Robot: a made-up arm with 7 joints.
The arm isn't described. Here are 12 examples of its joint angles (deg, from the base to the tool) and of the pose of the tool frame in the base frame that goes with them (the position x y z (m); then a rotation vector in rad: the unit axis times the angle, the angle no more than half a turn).
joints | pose
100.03 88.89 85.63 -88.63 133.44 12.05 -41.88 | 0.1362 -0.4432 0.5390 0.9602 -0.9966 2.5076
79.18 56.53 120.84 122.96 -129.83 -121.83 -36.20 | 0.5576 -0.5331 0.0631 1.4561 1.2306 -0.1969
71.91 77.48 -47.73 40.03 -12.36 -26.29 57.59 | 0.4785 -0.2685 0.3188 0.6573 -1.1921 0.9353
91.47 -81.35 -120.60 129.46 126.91 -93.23 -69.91 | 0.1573 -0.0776 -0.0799 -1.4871 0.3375 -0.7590
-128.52 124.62 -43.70 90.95 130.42 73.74 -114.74 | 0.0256 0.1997 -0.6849 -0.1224 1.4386 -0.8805
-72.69 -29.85 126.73 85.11 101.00 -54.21 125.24 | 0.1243 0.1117 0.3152 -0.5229 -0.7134 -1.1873
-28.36 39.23 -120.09 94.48 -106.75 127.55 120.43 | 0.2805 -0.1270 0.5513 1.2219 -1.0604 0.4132
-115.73 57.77 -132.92 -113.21 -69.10 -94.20 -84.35 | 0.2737 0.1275 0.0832 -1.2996 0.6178 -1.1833
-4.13 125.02 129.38 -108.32 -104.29 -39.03 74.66 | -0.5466 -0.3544 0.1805 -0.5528 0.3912 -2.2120
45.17 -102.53 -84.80 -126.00 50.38 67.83 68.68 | -0.3978 -0.5279 -0.2748 -0.7568 2.6693 0.2645
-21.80 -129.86 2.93 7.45 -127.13 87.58 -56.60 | -0.4271 -0.3096 0.0437 1.5488 -1.9849 1.0184
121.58 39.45 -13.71 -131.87 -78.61 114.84 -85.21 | 0.1603 -0.0076 0.7627 -0.0665 -1.4962 -1.0835
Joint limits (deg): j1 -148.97..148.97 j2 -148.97..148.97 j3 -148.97..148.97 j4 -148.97..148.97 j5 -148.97..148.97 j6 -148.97..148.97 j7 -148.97..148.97
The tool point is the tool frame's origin. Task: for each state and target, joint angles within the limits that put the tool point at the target. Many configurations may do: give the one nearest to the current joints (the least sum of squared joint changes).
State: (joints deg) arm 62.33 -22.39 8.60 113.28 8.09 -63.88 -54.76
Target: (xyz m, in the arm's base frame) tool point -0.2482 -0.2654 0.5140
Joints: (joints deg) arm 77.99 3.96 7.31 100.88 4.66 -60.22 -57.62
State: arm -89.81 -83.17 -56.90 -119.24 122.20 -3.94 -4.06
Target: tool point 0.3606 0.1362 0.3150
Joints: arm -115.78 -124.54 -41.61 -90.28 148.97 -9.62 -14.59
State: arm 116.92 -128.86 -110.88 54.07 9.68 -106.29 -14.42
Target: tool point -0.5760 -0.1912 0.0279
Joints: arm 102.67 -115.94 -84.72 77.10 -23.05 -116.72 -21.45
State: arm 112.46 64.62 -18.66 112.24 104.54 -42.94 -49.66
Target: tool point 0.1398 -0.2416 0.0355
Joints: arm 119.77 65.02 -21.38 122.46 129.45 -76.39 -42.89
